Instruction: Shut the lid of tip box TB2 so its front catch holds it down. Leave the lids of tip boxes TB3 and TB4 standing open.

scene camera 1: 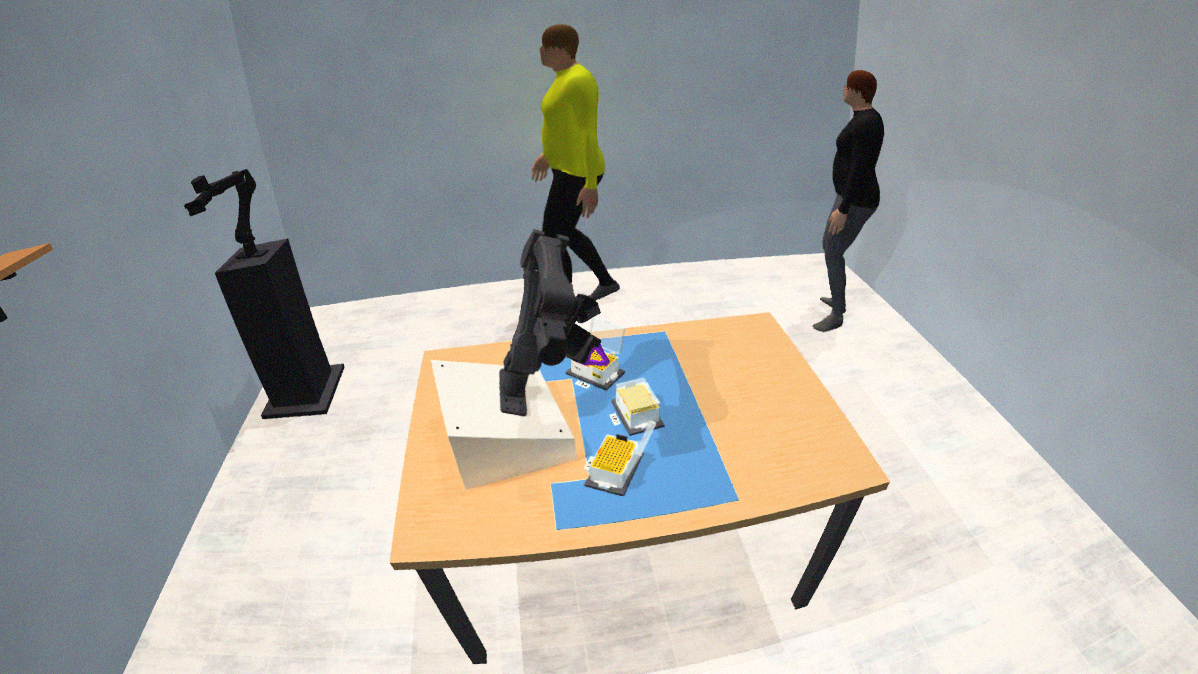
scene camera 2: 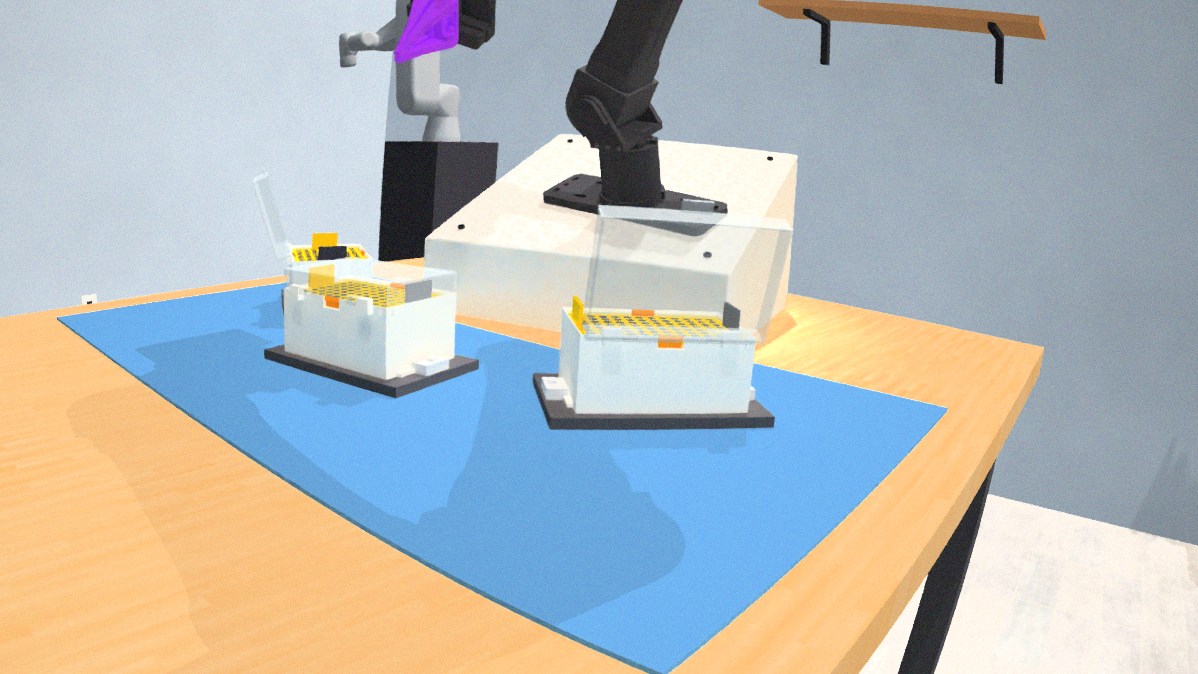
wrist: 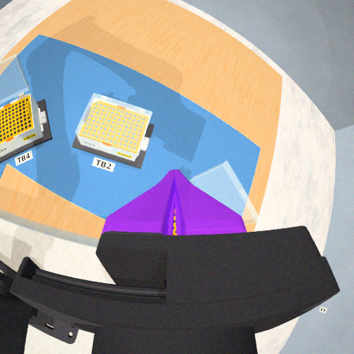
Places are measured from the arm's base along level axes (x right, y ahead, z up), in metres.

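Where they show: gripper, fingertip midpoint: (scene camera 1: 608, 363) (scene camera 2: 396, 58); arm's base at its link origin: (scene camera 1: 511, 392) (scene camera 2: 633, 206).
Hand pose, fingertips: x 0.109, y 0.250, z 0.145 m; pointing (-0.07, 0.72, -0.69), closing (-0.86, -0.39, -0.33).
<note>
Things, the pixels of their centre, and the offset from my fingertips. Level surfaces: height alone.
- Tip box TB2 at the middle of its body: (scene camera 2: 376, 314) (scene camera 1: 633, 404) dz -0.224, dx -0.093, dy +0.080 m
- Tip box TB4 at the middle of its body: (scene camera 2: 648, 356) (scene camera 1: 592, 366) dz -0.229, dx -0.298, dy -0.008 m
- blue mat at its surface level: dz -0.262 m
- wooden table at its surface level: dz -0.266 m
Tip box TB2 (scene camera 1: 638, 406) (scene camera 2: 368, 335) (wrist: 114, 125) stands in the middle of the three; its clear lid lies down level over the yellow rack. Whether its front catch holds is too small to tell. Tip box TB4 (scene camera 1: 612, 457) (scene camera 2: 661, 373) (wrist: 15, 120) has its clear lid (scene camera 2: 686, 268) (wrist: 14, 80) standing open. Tip box TB3 (scene camera 1: 579, 369) (scene camera 2: 330, 269) has its lid (scene camera 2: 269, 213) (wrist: 225, 187) standing open; my gripper mostly hides this box in the wrist view. My gripper (scene camera 1: 596, 357) (scene camera 2: 398, 58) (wrist: 174, 177), with purple fingers, is shut and empty, above TB3 and apart from TB2.
The boxes stand on dark bases on a blue mat (scene camera 1: 695, 469) (scene camera 2: 519, 536) (wrist: 135, 190) on the wooden table (scene camera 1: 779, 402). My arm's base stands on a white sloped block (scene camera 1: 477, 427) (scene camera 2: 511, 276). Two people (scene camera 1: 571, 125) (scene camera 1: 858, 159) are beyond the table.
</note>
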